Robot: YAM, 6 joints.
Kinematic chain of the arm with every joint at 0, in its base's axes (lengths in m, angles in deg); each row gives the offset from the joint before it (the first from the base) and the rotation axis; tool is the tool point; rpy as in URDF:
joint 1: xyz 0 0 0.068 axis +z
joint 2: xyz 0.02 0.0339 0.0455 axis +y
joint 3: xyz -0.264 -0.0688 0 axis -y
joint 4: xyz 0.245 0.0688 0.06 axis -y
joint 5: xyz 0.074 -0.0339 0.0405 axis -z
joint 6: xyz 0.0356 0 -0.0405 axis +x
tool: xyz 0 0 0 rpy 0 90 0
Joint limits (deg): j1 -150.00..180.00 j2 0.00..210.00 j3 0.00..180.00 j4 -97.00..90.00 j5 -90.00..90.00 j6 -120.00..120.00
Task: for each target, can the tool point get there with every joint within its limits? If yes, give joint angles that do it. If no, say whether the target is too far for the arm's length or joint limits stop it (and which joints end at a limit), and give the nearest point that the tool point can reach.
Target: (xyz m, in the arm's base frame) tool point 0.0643 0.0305 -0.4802
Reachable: no: joint limits stop it (at a limit: joint 2) | nearest point 0.1073 0.0509 -0.3562 | short by 0.133 m
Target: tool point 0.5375 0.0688 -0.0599
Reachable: yes | joints 10.77 174.44 132.53 -24.04 67.48 11.70
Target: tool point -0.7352 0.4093 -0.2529
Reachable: no: too far | nearest point -0.5169 0.2877 -0.1414 | short by 0.274 m
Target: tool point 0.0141 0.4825 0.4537
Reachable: yes | joints 84.99 143.10 149.47 75.26 -52.01 -20.58
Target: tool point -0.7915 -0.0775 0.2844
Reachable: no: too far | nearest point -0.6287 -0.0129 0.2483 | short by 0.179 m
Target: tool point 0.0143 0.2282 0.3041
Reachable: yes | joints 85.51 59.41 50.87 -24.48 -5.78 54.41
